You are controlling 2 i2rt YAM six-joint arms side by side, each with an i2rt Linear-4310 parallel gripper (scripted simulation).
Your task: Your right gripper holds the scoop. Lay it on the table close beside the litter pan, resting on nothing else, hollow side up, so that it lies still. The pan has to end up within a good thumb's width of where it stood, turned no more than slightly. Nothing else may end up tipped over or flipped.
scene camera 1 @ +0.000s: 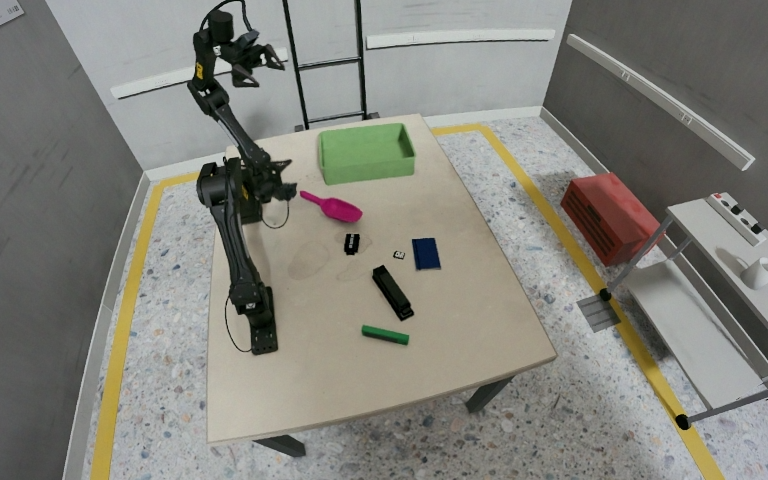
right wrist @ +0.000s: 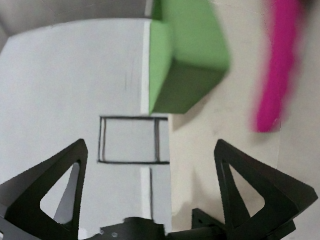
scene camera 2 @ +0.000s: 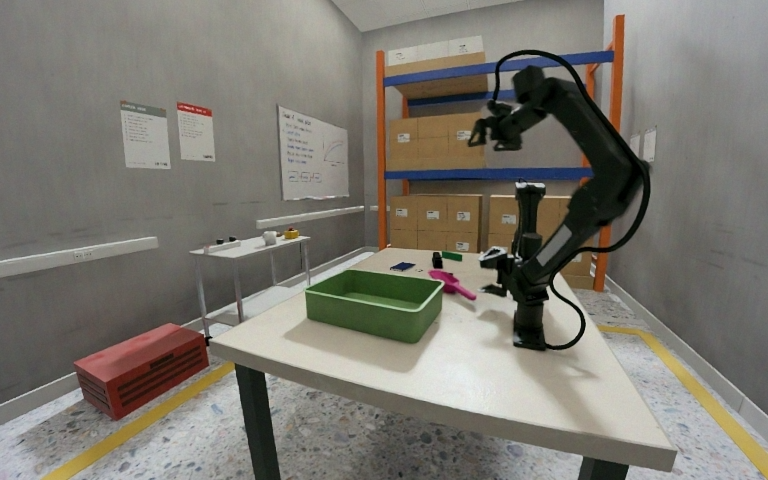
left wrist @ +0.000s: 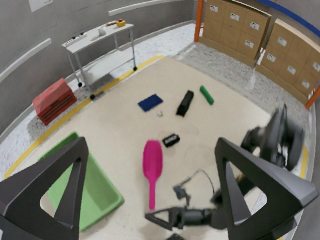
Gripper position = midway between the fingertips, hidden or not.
Observation:
In view: my left gripper (scene camera 2: 482, 147), my right gripper (scene camera 2: 477, 274), a magenta scoop (scene camera 1: 336, 207) and a green litter pan (scene camera 2: 375, 303).
The magenta scoop shows as well in the left wrist view (left wrist: 153, 150). The green litter pan is seen too in scene camera 1 (scene camera 1: 382, 142) and in the left wrist view (left wrist: 98, 193). My left gripper is seen too in scene camera 1 (scene camera 1: 271, 76) and in the left wrist view (left wrist: 152, 144).

